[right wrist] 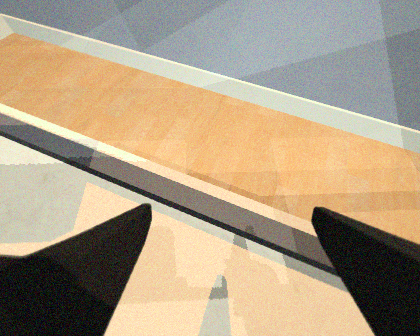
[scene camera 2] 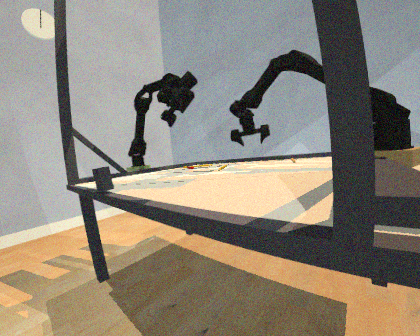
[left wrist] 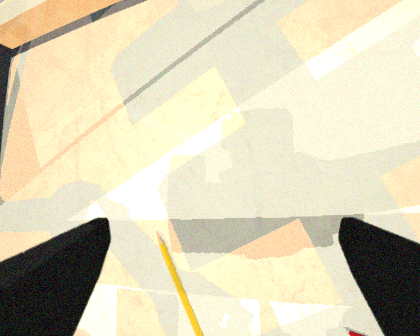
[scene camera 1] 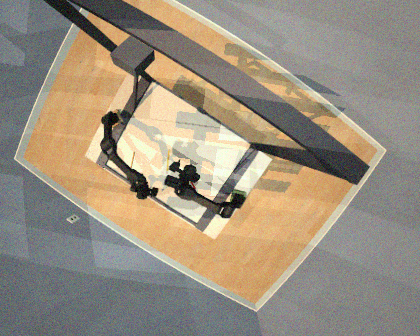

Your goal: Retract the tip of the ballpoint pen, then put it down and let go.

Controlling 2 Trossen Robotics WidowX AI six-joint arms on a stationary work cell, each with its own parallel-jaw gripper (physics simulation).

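Seen in the pictures: left gripper, between the fingertips: [scene camera 2: 175, 120] [left wrist: 225, 229] [scene camera 1: 185, 162]; right gripper, between the fingertips: [right wrist: 231, 212] [scene camera 2: 252, 144]; left arm's base, origin of its link: [scene camera 1: 238, 198]; right arm's base, origin of its link: [scene camera 2: 391, 149] [scene camera 1: 114, 118].
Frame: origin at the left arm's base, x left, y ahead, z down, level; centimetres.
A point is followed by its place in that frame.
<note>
A red pen-like thing [scene camera 1: 193, 185] {x -1.3, y 33.9, z 2.9 cm} [scene camera 2: 190, 167] {x -6.0, y 37.2, z 3.0 cm} [left wrist: 356, 333] {x -7.9, y 39.3, z 3.2 cm} lies on the table; its grey tip shows at the bottom edge of the left wrist view. A yellow pencil-like stick [scene camera 1: 168, 157] {x -17.7, y 55.9, z 3.1 cm} [left wrist: 180, 285] {x -17.6, y 55.7, z 3.3 cm} lies left of it. I cannot tell for certain which is the ballpoint pen, nor whether its tip is out. My left gripper [scene camera 1: 182, 168] {x -19.9, y 39.9, z -17.2 cm} [scene camera 2: 168, 120] {x -19.9, y 39.9, z -17.2 cm} [left wrist: 225, 229] {x -19.9, y 39.9, z -17.2 cm} is open and empty, well above the table near both. My right gripper [scene camera 1: 144, 193] {x 11.5, y 65.7, z -5.1 cm} [scene camera 2: 251, 142] {x 11.5, y 65.7, z -5.1 cm} [right wrist: 231, 212] {x 11.5, y 65.7, z -5.1 cm} is open and empty, above the table by its lower edge in scene camera 1.
A thin brown-orange stick [scene camera 1: 133, 160] {x -9.7, y 82.6, z 3.2 cm} [scene camera 2: 293, 160] {x -11.7, y 82.5, z 3.3 cm} lies farther left in scene camera 1. Another thin yellow thing [scene camera 2: 205, 165] {x 7.5, y 39.9, z 3.5 cm} lies by the red one in scene camera 2. The dark table frame [scene camera 2: 150, 202] [right wrist: 175, 195] runs along the edges, and a thick upright post [scene camera 2: 347, 125] {x -71.1, y 78.3, z -2.7 cm} stands in front.
</note>
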